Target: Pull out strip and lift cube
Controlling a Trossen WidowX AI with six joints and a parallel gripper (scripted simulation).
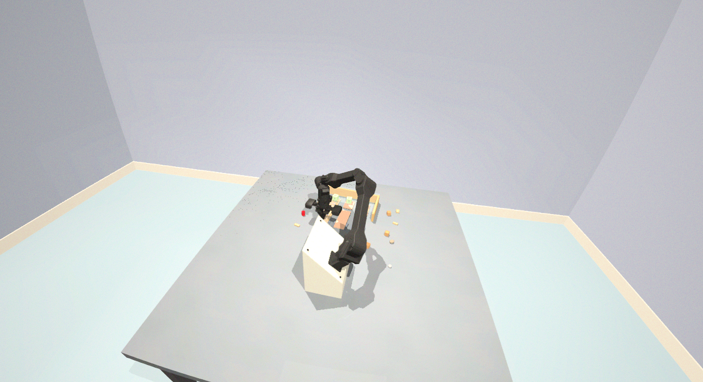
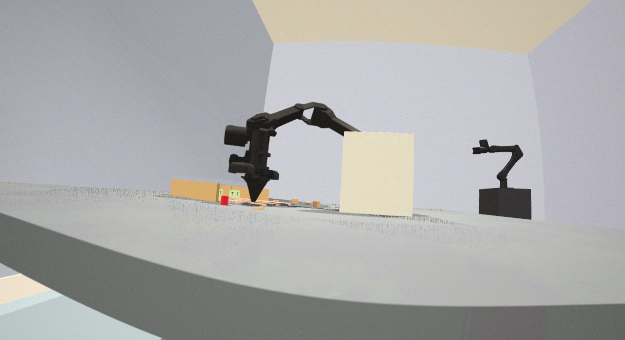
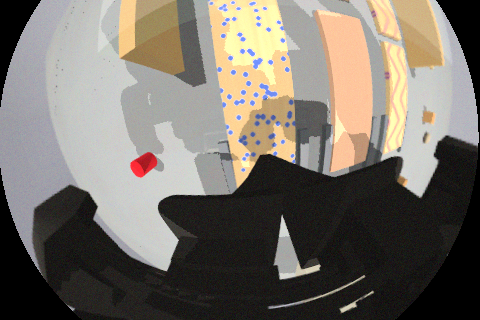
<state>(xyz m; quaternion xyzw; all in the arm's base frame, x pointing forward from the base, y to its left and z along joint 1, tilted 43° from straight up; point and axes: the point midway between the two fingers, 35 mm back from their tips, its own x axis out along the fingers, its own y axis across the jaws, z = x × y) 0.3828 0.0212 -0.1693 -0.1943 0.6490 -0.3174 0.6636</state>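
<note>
Now: the red block 3 cm ahead of my gripper tip and 12 cm to the left of it.
</note>
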